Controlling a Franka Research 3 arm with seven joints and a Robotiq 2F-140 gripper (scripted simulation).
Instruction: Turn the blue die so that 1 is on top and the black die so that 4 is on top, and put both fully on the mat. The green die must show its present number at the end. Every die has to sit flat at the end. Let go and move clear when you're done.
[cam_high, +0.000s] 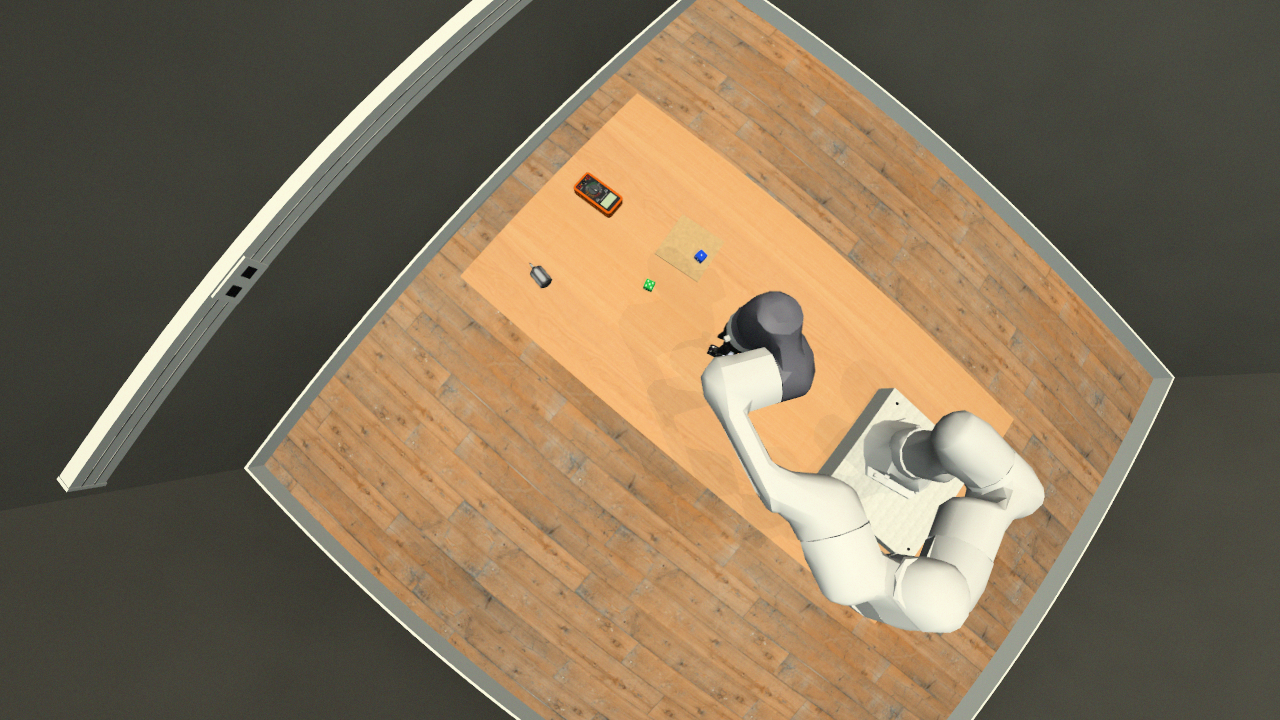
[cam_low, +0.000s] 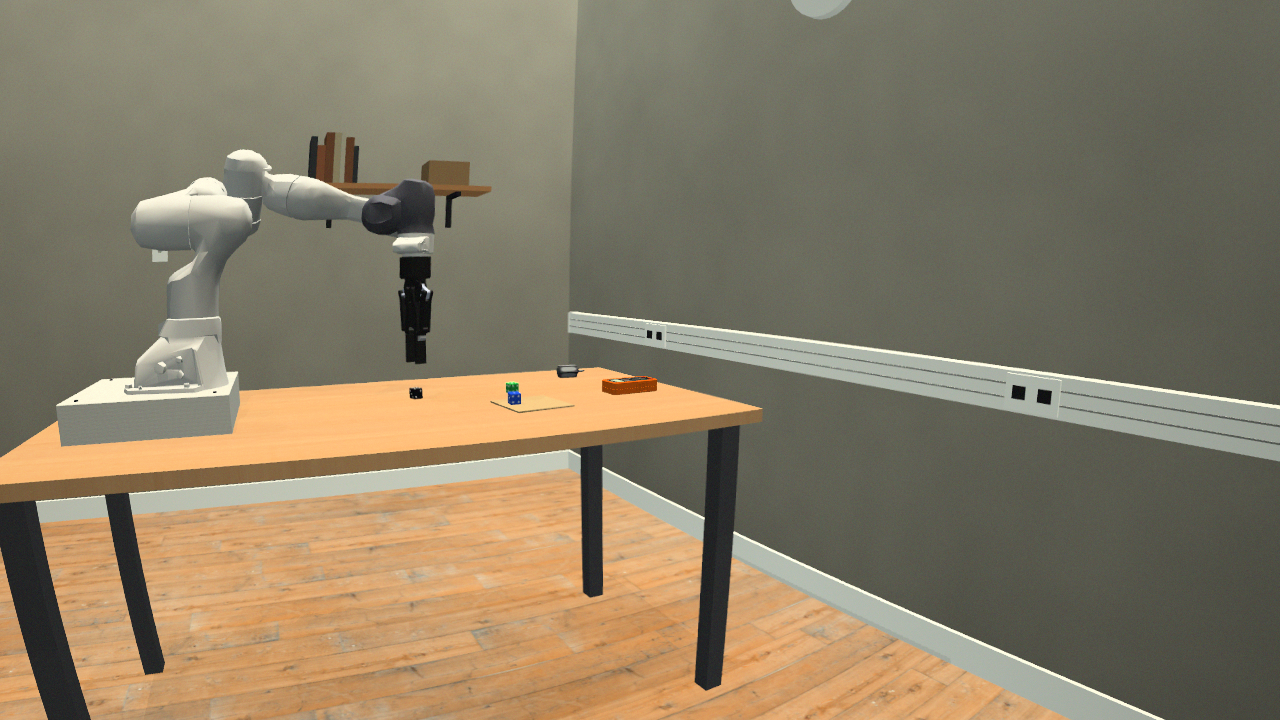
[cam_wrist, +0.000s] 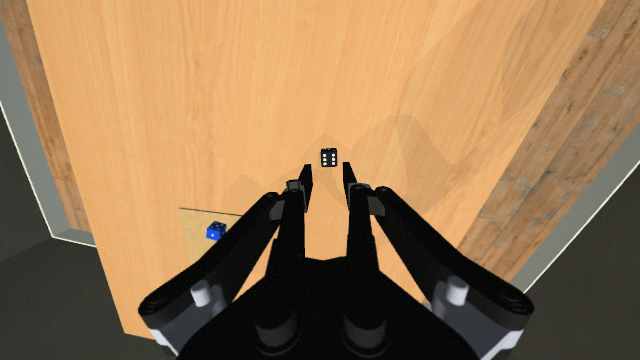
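Right now my hand is 100 mm above the black die. The rest, counted from my hand: tan mat 220 mm ahead, 180 mm to the right, 120 mm below; blue die 180 mm ahead, 180 mm to the right, 100 mm below; green die 240 mm ahead, 20 mm to the right, 100 mm below.
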